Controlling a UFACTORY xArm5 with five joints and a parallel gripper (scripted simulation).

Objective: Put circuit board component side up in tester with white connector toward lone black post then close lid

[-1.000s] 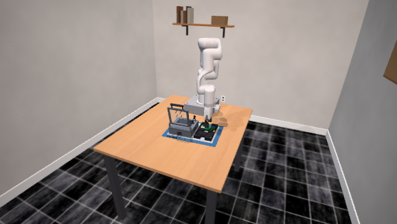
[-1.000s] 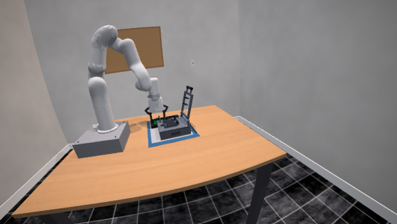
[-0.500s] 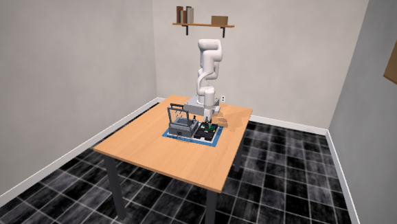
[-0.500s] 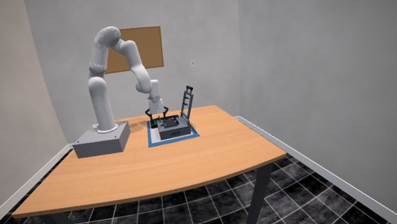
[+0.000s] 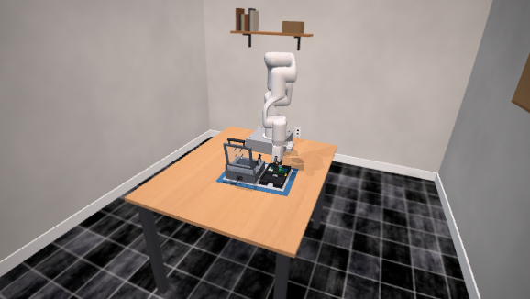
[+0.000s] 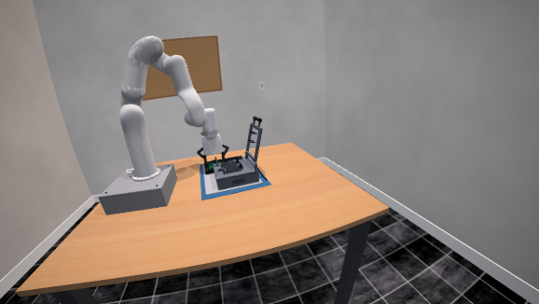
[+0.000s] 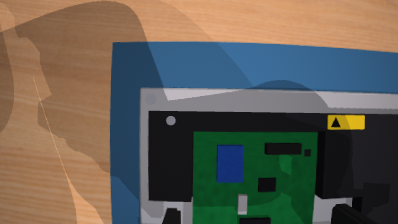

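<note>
Now: hand 2 cm above the green circuit board. From my hand the other things lie so: clear-windowed lid (19 cm ahead, 16 cm to the right, 14 cm above); tester (10 cm ahead, 13 cm to the right, 7 cm above).
</note>
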